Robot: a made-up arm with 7 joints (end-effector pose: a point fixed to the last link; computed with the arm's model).
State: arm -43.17 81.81 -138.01 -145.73 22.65 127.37 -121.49
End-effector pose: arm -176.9 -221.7 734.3 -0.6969 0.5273 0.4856 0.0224
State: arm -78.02 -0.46 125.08 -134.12 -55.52 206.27 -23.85
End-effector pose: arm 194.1 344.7 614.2 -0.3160 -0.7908 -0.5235 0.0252
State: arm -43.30 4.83 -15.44 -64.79 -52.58 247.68 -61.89
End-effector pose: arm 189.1 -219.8 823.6 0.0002 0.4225 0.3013 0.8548
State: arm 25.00 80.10 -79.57 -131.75 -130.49 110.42 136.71
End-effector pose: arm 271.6 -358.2 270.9 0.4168 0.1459 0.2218 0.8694
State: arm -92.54 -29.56 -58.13 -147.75 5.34 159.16 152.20
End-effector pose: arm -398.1 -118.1 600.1 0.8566 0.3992 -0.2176 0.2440
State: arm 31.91 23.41 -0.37 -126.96 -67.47 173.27 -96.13
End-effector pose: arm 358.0 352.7 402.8 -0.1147 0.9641 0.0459 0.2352
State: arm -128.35 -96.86 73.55 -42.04 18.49 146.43 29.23
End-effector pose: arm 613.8 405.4 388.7 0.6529 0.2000 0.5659 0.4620
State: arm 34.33 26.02 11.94 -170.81 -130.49 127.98 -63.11
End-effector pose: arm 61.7 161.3 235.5 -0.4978 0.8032 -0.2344 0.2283
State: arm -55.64 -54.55 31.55 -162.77 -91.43 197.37 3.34
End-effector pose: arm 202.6 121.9 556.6 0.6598 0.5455 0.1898 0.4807
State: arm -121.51 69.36 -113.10 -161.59 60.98 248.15 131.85
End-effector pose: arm -256.1 16.2 565.4 -0.2653 0.1322 0.2277 0.9275
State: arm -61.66 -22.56 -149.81 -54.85 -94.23 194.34 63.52
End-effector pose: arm -411.5 218.8 763.5 0.0085 -0.5988 -0.3055 0.7403
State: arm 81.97 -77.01 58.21 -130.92 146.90 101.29 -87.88
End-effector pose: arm -388.2 31.0 638.8 0.2042 -0.6698 0.0634 0.7111
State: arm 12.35 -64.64 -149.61 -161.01 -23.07 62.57 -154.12
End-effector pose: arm -29.4 -125.3 128.8 -0.1950 -0.3817 -0.7735 0.4668
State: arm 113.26 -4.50 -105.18 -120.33 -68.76 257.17 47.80
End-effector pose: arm 312.9 47.6 661.7 -0.4689 -0.3917 -0.6451 0.4588
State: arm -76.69 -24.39 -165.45 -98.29 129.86 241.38 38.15
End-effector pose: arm -129.0 396.5 530.7 -0.7503 0.5792 -0.0846 0.3072
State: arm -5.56 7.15 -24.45 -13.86 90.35 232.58 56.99
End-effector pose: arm 125.7 -128.4 876.9 0.4090 0.1693 -0.5337 0.7206
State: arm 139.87 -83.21 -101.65 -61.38 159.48 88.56 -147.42
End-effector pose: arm 734.1 -30.5 347.1 0.0124 0.4842 -0.7997 0.3548
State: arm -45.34 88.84 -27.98 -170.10 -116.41 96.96 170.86
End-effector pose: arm -126.0 -25.2 138.2 0.6396 -0.2899 -0.2835 0.6531
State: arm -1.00 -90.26 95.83 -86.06 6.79 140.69 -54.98
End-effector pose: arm -492.7 491.0 330.0 -0.1105 0.7518 0.4600 0.4594
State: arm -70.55 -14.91 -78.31 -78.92 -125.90 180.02 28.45
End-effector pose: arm -335.9 -205.0 769.9 0.5071 -0.3528 -0.3601 0.6991
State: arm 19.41 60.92 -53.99 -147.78 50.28 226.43 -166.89
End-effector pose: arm 343.8 -205.5 348.7 0.4073 0.6433 -0.5355 0.3653
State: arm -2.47 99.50 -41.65 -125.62 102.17 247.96 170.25
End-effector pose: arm 214.8 -243.2 135.0 0.2969 0.3927 -0.8431 0.2163
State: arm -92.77 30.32 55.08 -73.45 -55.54 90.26 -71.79
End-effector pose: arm 390.2 -519.9 653.2 0.9274 0.2610 -0.2301 0.1377
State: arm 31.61 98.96 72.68 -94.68 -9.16 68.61 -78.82
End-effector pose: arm -30.8 575.0 159.5 0.1907 -0.6325 0.5085 0.5523
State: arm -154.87 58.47 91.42 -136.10 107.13 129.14 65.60
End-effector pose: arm 96.1 -424.3 352.5 0.3084 0.4003 0.3055 0.8071
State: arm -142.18 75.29 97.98 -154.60 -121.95 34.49 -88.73
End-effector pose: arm 201.0 -344.3 351.3 -0.6092 -0.5036 0.6118 0.0285
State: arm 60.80 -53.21 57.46 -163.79 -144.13 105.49 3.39
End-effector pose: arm -149.8 230.8 439.5 -0.3073 0.2212 0.6009 0.7040
